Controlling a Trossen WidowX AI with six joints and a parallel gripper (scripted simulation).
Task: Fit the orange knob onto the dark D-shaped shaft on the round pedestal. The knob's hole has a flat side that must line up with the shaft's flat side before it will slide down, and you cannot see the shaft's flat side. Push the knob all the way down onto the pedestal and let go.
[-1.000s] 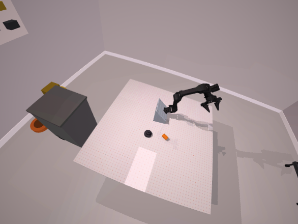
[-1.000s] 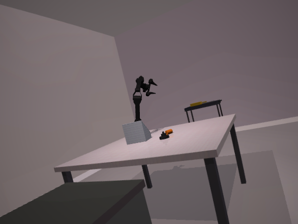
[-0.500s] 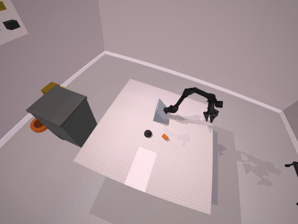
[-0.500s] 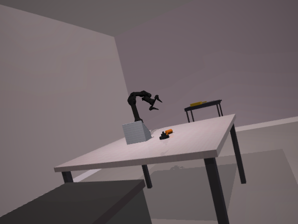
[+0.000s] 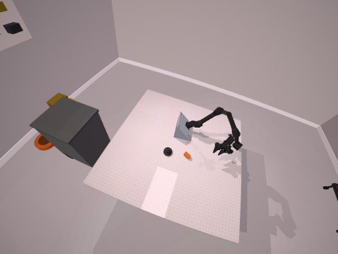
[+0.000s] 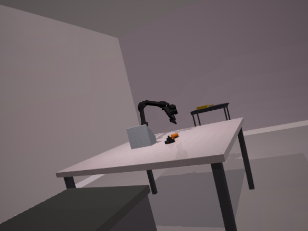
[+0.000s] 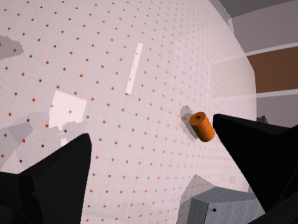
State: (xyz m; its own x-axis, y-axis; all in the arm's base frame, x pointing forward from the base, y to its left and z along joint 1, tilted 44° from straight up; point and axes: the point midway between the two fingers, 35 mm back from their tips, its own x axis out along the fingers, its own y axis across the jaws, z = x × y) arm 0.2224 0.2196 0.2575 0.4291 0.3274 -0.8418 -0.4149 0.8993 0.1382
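My gripper tip is now 6 cm short of the orange knob, 23 cm to the left of it and 11 cm above it. The rest, counted from my gripper tip: dark round pedestal (9 cm ahead, 42 cm to the right, 10 cm below).
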